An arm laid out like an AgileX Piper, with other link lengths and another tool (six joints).
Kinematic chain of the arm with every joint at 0, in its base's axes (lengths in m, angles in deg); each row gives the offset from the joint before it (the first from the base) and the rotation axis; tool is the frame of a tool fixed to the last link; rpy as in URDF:
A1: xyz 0 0 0.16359 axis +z
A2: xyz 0 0 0 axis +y
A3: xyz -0.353 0 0.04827 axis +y
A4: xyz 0.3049 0 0.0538 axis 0.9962 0 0.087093
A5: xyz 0 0 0 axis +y
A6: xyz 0.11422 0 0.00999 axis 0.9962 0 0.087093
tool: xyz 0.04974 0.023 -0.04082 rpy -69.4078 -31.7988 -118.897
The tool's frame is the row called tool.
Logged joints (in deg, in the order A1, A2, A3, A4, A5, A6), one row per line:
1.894, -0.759, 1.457, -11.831, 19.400, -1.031
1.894, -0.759, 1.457, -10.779, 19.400, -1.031
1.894, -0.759, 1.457, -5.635, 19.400, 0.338
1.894, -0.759, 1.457, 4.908, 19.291, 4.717
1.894, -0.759, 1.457, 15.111, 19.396, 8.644
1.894, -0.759, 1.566, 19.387, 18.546, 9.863
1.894, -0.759, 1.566, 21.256, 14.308, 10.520
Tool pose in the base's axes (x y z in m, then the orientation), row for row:
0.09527, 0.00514, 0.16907, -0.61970, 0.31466, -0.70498, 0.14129
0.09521, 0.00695, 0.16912, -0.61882, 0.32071, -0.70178, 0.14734
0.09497, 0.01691, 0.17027, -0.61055, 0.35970, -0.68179, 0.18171
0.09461, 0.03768, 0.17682, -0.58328, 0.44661, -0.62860, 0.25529
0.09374, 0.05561, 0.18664, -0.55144, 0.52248, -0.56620, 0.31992
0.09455, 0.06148, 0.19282, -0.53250, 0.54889, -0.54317, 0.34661
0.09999, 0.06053, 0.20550, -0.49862, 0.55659, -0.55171, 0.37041
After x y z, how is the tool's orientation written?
As a quaternion, x y z w.
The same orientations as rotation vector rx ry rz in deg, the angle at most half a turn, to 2 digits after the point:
-102.51, 52.05, -116.61
-102.01, 52.87, -115.69
-98.76, 58.18, -110.28
-90.74, 69.48, -97.79
-83.05, 78.68, -85.27
-79.16, 81.59, -80.74
-73.28, 81.80, -81.09

